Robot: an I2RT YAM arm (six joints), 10 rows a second.
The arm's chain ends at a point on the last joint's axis. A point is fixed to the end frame.
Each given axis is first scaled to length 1.
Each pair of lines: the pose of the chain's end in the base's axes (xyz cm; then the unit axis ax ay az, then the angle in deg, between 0 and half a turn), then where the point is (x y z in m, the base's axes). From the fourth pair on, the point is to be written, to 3 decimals.
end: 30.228, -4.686, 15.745, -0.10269, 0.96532, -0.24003, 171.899
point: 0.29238 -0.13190 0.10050
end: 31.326, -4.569, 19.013, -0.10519, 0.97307, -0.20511, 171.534
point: 0.30396 -0.12656 0.12731
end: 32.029, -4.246, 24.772, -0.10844, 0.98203, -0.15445, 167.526
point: 0.31672 -0.11621 0.17616
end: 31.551, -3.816, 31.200, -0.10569, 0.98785, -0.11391, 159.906
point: 0.323 -0.105 0.234
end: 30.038, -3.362, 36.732, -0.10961, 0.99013, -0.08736, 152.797
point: 0.319 -0.095 0.287
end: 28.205, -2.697, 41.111, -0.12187, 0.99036, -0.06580, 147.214
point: 0.310 -0.084 0.330
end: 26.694, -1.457, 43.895, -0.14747, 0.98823, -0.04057, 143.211
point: 0.303 -0.066 0.358
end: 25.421, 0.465, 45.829, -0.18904, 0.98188, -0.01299, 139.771
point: 0.299 -0.040 0.378
